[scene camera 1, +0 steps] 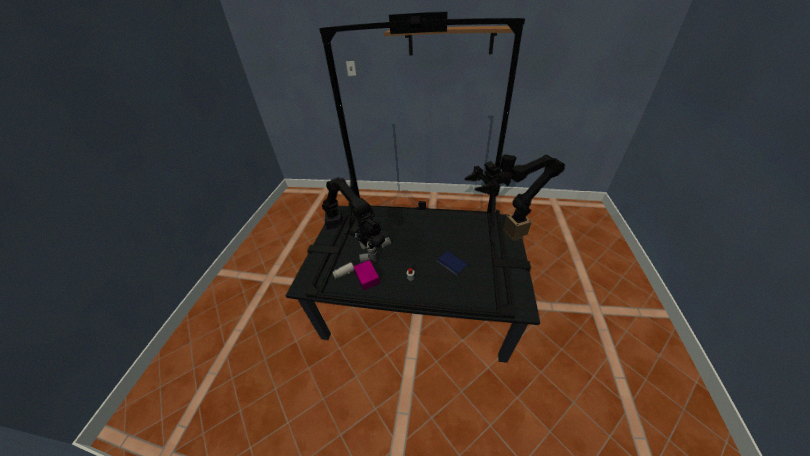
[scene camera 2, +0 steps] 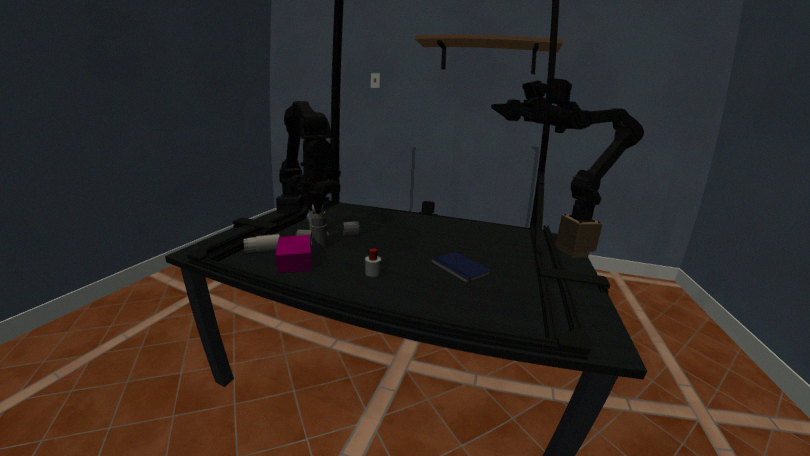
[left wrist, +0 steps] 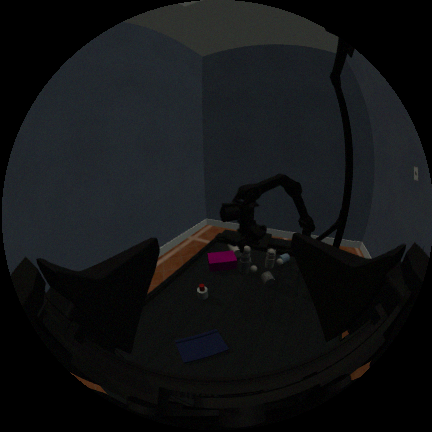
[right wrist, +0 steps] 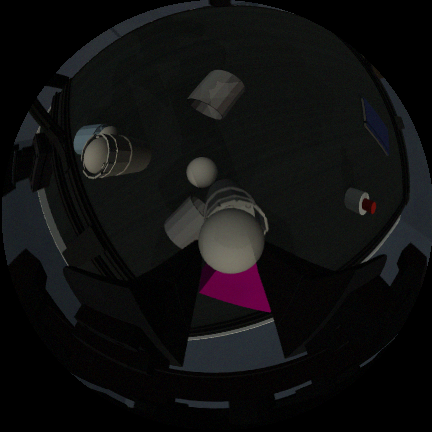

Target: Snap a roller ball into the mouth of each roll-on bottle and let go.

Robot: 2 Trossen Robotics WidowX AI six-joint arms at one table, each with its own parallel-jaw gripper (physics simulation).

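Places are measured from the left arm's base along level axes (x ahead, y left, z up), in metres.
Where they show: left gripper, fingertip midpoint: (scene camera 1: 469, 184) (scene camera 2: 498, 105) (left wrist: 226, 243); right gripper, fingertip midpoint: (scene camera 1: 369, 247) (scene camera 2: 314, 212) (left wrist: 244, 250) (right wrist: 228, 245); left arm's base at its link origin: (scene camera 1: 519, 218) (scene camera 2: 581, 218); right arm's base at its link origin: (scene camera 1: 332, 215) (scene camera 2: 290, 195) (right wrist: 31, 161).
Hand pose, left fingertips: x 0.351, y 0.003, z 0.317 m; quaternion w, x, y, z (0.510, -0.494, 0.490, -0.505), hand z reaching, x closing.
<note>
Things, the pixels of their centre, and the offset from my left fingertips.
- pale roller ball at the middle of its body: (right wrist: 231, 240) dx +0.479, dy -0.109, dz -0.311 m
- upright roll-on bottle, body centre: (right wrist: 228, 208) (scene camera 2: 319, 230) (left wrist: 244, 262) (scene camera 1: 372, 254) dx +0.477, dy -0.104, dz -0.378 m
- second bottle at the middle of its body: (right wrist: 118, 154) (left wrist: 269, 258) dx +0.502, dy -0.235, dz -0.387 m
- loose ball at the middle of its body: (right wrist: 201, 171) (left wrist: 252, 268) dx +0.468, dy -0.146, dz -0.414 m
- magenta box at the middle of its body: (right wrist: 253, 275) (scene camera 2: 294, 252) (left wrist: 221, 260) (scene camera 1: 366, 274) dx +0.537, dy -0.003, dz -0.407 m
- white cylinder at the middle of its body: (scene camera 2: 262, 244) (scene camera 1: 343, 271) (left wrist: 233, 248) dx +0.647, dy -0.071, dz -0.408 m
- red-topped stub at the middle of its body: (right wrist: 361, 202) (scene camera 2: 373, 261) (left wrist: 201, 290) (scene camera 1: 410, 273) dx +0.327, dy +0.076, dz -0.400 m
- blue book at the middle of its body: (scene camera 2: 460, 266) (right wrist: 377, 127) (left wrist: 200, 345) (scene camera 1: 451, 262) dx +0.093, dy +0.067, dz -0.426 m
My right gripper (scene camera 1: 371, 245) (scene camera 2: 318, 210) (right wrist: 228, 245) is shut on a pale roller ball (right wrist: 231, 240). It holds the ball right over the mouth of an upright roll-on bottle (scene camera 1: 369, 256) (scene camera 2: 318, 230) (left wrist: 244, 258) (right wrist: 231, 199); I cannot tell whether the ball is seated. A second bottle (left wrist: 271, 257) (right wrist: 116, 155) stands nearby with a ball in its mouth. A loose ball (left wrist: 253, 268) (right wrist: 201, 172) lies on the table between the two bottles. My left gripper (scene camera 1: 476, 174) (scene camera 2: 500, 109) is open and empty, high above the table's far right side.
A magenta box (scene camera 1: 367, 274) (scene camera 2: 294, 252) (right wrist: 238, 289) lies just in front of the held bottle. A white cylinder (scene camera 1: 343, 270) (scene camera 2: 261, 242) lies beside it. Grey caps (right wrist: 217, 95) (right wrist: 183, 221) (scene camera 2: 351, 227) lie around. A red-topped stub (scene camera 1: 410, 273) (scene camera 2: 372, 262) and a blue book (scene camera 1: 451, 262) (scene camera 2: 460, 266) lie mid-table.
</note>
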